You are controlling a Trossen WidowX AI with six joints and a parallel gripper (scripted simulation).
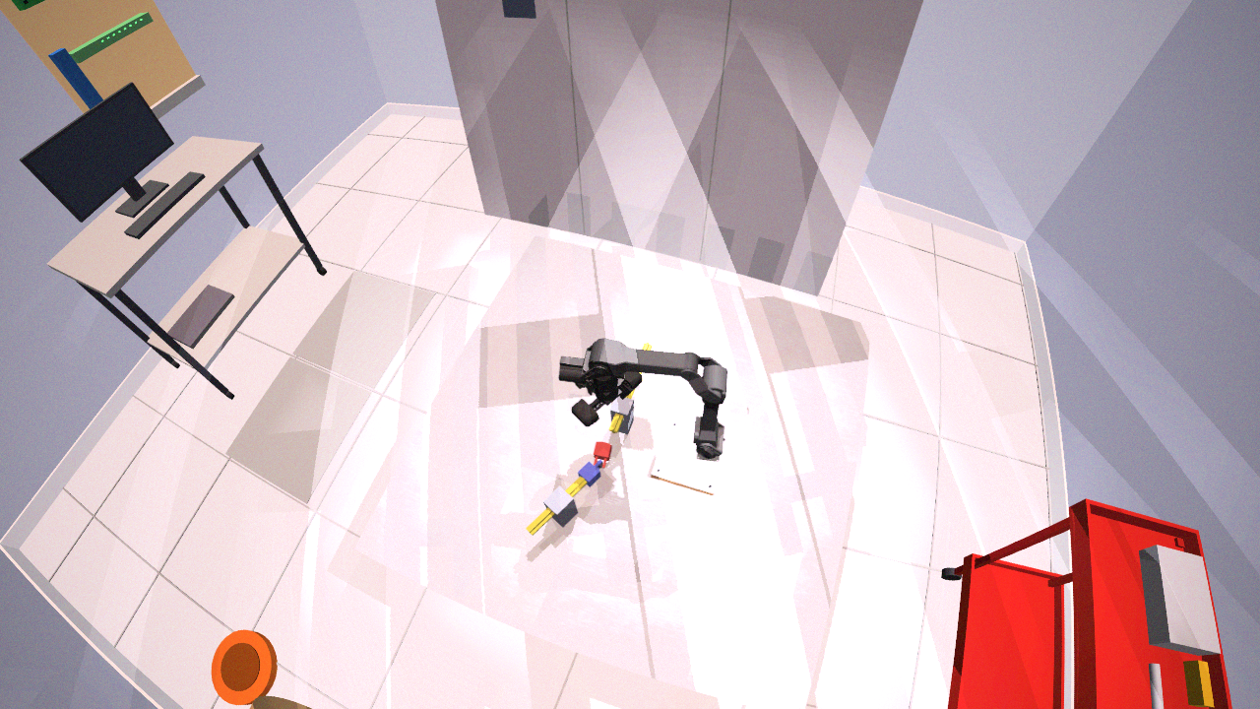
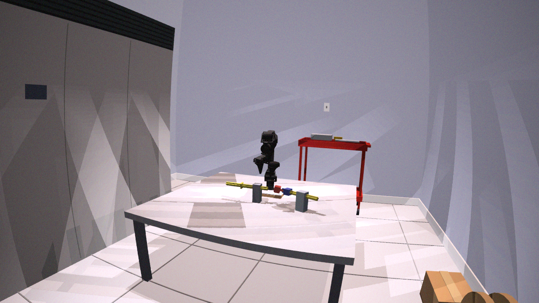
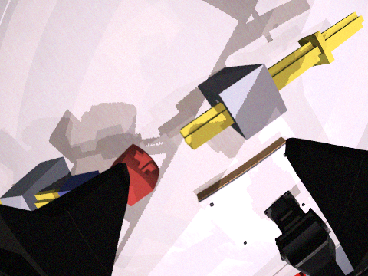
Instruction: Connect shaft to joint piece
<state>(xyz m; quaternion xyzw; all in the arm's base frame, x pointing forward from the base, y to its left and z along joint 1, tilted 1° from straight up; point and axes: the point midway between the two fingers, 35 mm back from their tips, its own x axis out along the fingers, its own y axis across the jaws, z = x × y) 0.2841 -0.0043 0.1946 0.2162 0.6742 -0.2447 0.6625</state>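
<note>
The red square joint piece is 10 mm ahead of my gripper tip, 90 mm to the left of it and 90 mm below it.
</note>
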